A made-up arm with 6 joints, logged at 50 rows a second.
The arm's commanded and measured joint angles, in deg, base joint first. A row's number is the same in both.
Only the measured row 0 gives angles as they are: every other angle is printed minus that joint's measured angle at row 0.
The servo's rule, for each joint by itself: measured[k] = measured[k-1] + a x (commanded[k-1-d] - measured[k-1]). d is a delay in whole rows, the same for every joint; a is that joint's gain. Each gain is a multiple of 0.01, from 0.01 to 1. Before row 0 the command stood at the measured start. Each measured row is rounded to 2 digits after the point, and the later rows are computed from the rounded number. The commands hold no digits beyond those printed.
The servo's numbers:
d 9
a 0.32 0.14 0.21 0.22 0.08 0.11
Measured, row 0: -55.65, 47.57, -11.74, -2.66, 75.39, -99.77
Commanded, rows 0 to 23: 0.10, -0.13, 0.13, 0.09, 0.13, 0.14; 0.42, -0.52, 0.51, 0.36, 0.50, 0.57; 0.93, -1.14, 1.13, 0.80, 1.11, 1.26; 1.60, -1.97, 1.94, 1.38, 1.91, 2.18; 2.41, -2.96, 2.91, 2.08, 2.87, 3.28; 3.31, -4.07, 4.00, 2.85, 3.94, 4.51; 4.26, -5.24, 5.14, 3.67, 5.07, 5.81; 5.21, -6.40, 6.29, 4.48, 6.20, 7.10; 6.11, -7.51, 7.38, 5.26, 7.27, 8.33; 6.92, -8.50, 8.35, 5.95, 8.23, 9.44; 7.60, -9.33, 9.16, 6.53, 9.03, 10.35; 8.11, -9.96, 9.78, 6.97, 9.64, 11.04; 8.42, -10.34, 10.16, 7.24, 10.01, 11.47; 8.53, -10.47, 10.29, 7.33, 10.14, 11.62; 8.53, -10.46, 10.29, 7.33, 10.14, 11.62; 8.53, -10.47, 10.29, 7.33, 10.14, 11.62; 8.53, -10.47, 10.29, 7.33, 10.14, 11.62; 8.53, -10.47, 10.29, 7.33, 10.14, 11.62; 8.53, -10.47, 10.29, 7.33, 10.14, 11.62; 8.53, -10.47, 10.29, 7.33, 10.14, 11.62; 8.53, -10.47, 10.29, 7.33, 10.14, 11.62; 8.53, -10.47, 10.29, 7.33, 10.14, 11.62; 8.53, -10.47, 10.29, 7.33, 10.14, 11.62; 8.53, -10.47, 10.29, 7.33, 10.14, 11.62
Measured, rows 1 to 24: 0.00, 0.00, 0.00, 0.00, 0.00, 0.00; 0.00, 0.00, 0.00, 0.00, 0.00, 0.00; 0.00, 0.00, 0.00, 0.00, 0.00, 0.00; 0.00, 0.00, 0.00, 0.00, 0.00, 0.00; 0.00, 0.00, 0.00, 0.00, 0.00, 0.00; 0.00, 0.00, 0.00, 0.00, 0.00, 0.00; 0.00, 0.00, 0.00, 0.00, 0.00, 0.00; 0.00, 0.00, 0.00, 0.00, 0.00, 0.00; 0.00, 0.00, 0.00, 0.00, 0.00, 0.00; 0.03, -0.02, 0.03, 0.02, 0.01, 0.02; 0.15, -0.09, 0.13, 0.09, 0.05, 0.08; 0.40, -0.24, 0.34, 0.25, 0.13, 0.21; 0.78, -0.48, 0.68, 0.50, 0.27, 0.43; 1.30, -0.83, 1.15, 0.85, 0.48, 0.74; 1.94, -1.28, 1.75, 1.29, 0.76, 1.15; 2.68, -1.83, 2.46, 1.81, 1.10, 1.66; 3.49, -2.47, 3.26, 2.40, 1.51, 2.26; 4.33, -3.18, 4.13, 3.03, 1.97, 2.93; 5.16, -3.92, 5.02, 3.67, 2.47, 3.65; 5.94, -4.68, 5.89, 4.30, 2.99, 4.39; 6.63, -5.42, 6.71, 4.89, 3.52, 5.12; 7.20, -6.11, 7.43, 5.41, 4.04, 5.82; 7.63, -6.72, 8.03, 5.83, 4.53, 6.46; 7.92, -7.24, 8.50, 6.16, 4.98, 7.03
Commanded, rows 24 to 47: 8.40, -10.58, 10.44, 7.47, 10.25, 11.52; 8.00, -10.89, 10.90, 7.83, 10.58, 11.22; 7.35, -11.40, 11.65, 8.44, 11.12, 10.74; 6.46, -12.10, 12.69, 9.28, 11.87, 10.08; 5.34, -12.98, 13.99, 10.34, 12.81, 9.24; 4.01, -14.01, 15.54, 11.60, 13.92, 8.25; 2.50, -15.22, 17.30, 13.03, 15.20, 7.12; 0.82, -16.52, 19.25, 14.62, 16.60, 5.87; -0.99, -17.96, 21.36, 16.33, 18.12, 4.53; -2.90, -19.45, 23.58, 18.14, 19.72, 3.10; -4.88, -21.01, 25.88, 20.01, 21.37, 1.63; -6.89, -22.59, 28.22, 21.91, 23.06, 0.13; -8.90, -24.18, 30.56, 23.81, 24.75, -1.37; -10.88, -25.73, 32.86, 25.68, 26.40, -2.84; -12.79, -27.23, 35.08, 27.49, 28.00, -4.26; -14.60, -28.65, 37.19, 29.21, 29.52, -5.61; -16.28, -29.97, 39.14, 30.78, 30.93, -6.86; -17.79, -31.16, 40.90, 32.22, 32.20, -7.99; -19.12, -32.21, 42.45, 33.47, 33.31, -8.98; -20.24, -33.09, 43.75, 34.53, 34.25, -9.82; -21.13, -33.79, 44.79, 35.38, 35.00, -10.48; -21.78, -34.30, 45.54, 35.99, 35.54, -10.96; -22.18, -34.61, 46.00, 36.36, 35.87, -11.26; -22.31, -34.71, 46.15, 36.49, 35.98, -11.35
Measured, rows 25 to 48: 8.12, -7.69, 8.88, 6.42, 5.39, 7.53; 8.25, -8.08, 9.18, 6.62, 5.77, 7.98; 8.34, -8.41, 9.41, 6.78, 6.12, 8.38; 8.40, -8.70, 9.59, 6.90, 6.44, 8.74; 8.44, -8.95, 9.74, 6.99, 6.74, 9.06; 8.47, -9.16, 9.86, 7.06, 7.01, 9.34; 8.49, -9.34, 9.95, 7.12, 7.26, 9.59; 8.50, -9.50, 10.02, 7.17, 7.49, 9.81; 8.51, -9.64, 10.08, 7.21, 7.70, 10.01; 8.47, -9.77, 10.16, 7.27, 7.90, 10.18; 8.32, -9.93, 10.32, 7.39, 8.11, 10.29; 8.01, -10.14, 10.60, 7.62, 8.35, 10.34; 7.51, -10.41, 11.04, 7.99, 8.63, 10.31; 6.82, -10.77, 11.66, 8.51, 8.96, 10.19; 5.92, -11.22, 12.47, 9.19, 9.36, 9.98; 4.83, -11.78, 13.48, 10.03, 9.83, 9.67; 3.55, -12.44, 14.69, 11.04, 10.37, 9.25; 2.10, -13.21, 16.09, 12.20, 10.99, 8.73; 0.50, -14.08, 17.66, 13.51, 11.69, 8.11; -1.22, -15.05, 19.39, 14.94, 12.46, 7.40; -3.03, -16.11, 21.24, 16.47, 13.31, 6.60; -4.91, -17.24, 23.20, 18.08, 14.23, 5.72; -6.82, -18.43, 25.23, 19.75, 15.20, 4.78; -8.73, -19.66, 27.30, 21.45, 16.22, 3.79
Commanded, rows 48 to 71: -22.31, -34.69, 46.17, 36.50, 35.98, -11.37; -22.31, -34.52, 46.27, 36.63, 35.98, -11.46; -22.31, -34.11, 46.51, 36.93, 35.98, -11.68; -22.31, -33.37, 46.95, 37.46, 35.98, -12.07; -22.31, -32.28, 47.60, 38.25, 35.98, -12.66; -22.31, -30.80, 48.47, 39.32, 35.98, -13.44; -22.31, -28.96, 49.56, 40.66, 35.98, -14.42; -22.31, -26.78, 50.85, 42.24, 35.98, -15.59; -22.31, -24.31, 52.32, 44.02, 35.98, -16.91; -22.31, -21.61, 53.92, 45.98, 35.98, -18.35; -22.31, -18.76, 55.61, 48.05, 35.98, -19.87; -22.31, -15.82, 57.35, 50.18, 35.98, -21.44; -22.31, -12.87, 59.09, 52.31, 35.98, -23.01; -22.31, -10.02, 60.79, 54.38, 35.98, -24.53; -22.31, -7.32, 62.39, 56.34, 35.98, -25.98; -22.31, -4.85, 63.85, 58.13, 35.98, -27.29; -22.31, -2.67, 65.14, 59.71, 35.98, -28.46; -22.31, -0.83, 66.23, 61.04, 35.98, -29.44; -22.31, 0.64, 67.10, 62.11, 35.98, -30.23; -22.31, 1.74, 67.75, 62.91, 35.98, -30.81; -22.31, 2.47, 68.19, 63.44, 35.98, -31.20; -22.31, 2.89, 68.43, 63.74, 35.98, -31.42; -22.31, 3.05, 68.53, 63.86, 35.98, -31.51; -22.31, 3.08, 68.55, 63.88, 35.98, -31.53
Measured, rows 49 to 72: -10.61, -20.92, 29.38, 23.16, 17.28, 2.76; -12.42, -22.19, 31.43, 24.84, 18.37, 1.70; -14.14, -23.45, 33.42, 26.46, 19.48, 0.63; -15.73, -24.68, 35.32, 28.00, 20.59, -0.43; -17.17, -25.86, 37.09, 29.44, 21.68, -1.46; -18.44, -26.97, 38.71, 30.75, 22.75, -2.45; -19.51, -28.00, 40.14, 31.90, 23.77, -3.39; -20.36, -28.93, 41.37, 32.88, 24.74, -4.26; -20.98, -29.74, 42.37, 33.67, 25.64, -5.04; -21.41, -30.43, 43.17, 34.29, 26.47, -5.74; -21.70, -31.00, 43.82, 34.80, 27.23, -6.37; -21.90, -31.44, 44.38, 35.27, 27.93, -6.95; -22.03, -31.71, 44.92, 35.75, 28.57, -7.51; -22.12, -31.79, 45.48, 36.30, 29.16, -8.08; -22.18, -31.65, 46.11, 36.96, 29.71, -8.67; -22.22, -31.27, 46.83, 37.77, 30.21, -9.30; -22.25, -30.64, 47.67, 38.75, 30.67, -9.99; -22.27, -29.75, 48.65, 39.91, 31.09, -10.75; -22.28, -28.61, 49.76, 41.25, 31.48, -11.59; -22.29, -27.23, 50.99, 42.75, 31.84, -12.50; -22.30, -25.63, 52.33, 44.38, 32.17, -13.48; -22.30, -23.84, 53.75, 46.12, 32.47, -14.53; -22.30, -21.91, 55.23, 47.94, 32.75, -15.63; -22.30, -19.87, 56.73, 49.79, 33.01, -16.77
